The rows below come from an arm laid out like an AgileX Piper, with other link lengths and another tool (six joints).
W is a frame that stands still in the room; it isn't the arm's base.
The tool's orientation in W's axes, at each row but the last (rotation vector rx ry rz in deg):
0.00 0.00 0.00
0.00 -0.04 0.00
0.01 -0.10 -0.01
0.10 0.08 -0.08
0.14 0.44 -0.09
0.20 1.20 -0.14
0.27 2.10 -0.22
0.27 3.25 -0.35
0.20 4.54 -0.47
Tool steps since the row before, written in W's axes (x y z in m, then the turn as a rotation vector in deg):
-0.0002 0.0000 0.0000 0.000 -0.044 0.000
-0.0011 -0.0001 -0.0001 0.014 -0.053 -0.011
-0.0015 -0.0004 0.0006 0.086 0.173 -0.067
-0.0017 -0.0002 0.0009 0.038 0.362 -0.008
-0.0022 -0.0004 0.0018 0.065 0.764 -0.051
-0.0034 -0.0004 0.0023 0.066 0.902 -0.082
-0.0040 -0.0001 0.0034 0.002 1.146 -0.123
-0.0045 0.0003 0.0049 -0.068 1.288 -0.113
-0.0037 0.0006 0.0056 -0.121 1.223 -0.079
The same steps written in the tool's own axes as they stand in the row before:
-0.0002 0.0000 0.0000 0.000 -0.044 0.000
-0.0011 -0.0001 -0.0001 0.014 -0.053 -0.011
-0.0015 -0.0004 0.0006 0.086 0.173 -0.067
-0.0017 -0.0002 0.0009 0.038 0.362 -0.009
-0.0022 -0.0004 0.0018 0.064 0.764 -0.052
-0.0034 -0.0004 0.0022 0.066 0.902 -0.084
-0.0041 -0.0001 0.0033 0.002 1.145 -0.128
-0.0048 0.0003 0.0046 -0.069 1.287 -0.123
-0.0041 0.0006 0.0053 -0.124 1.222 -0.093

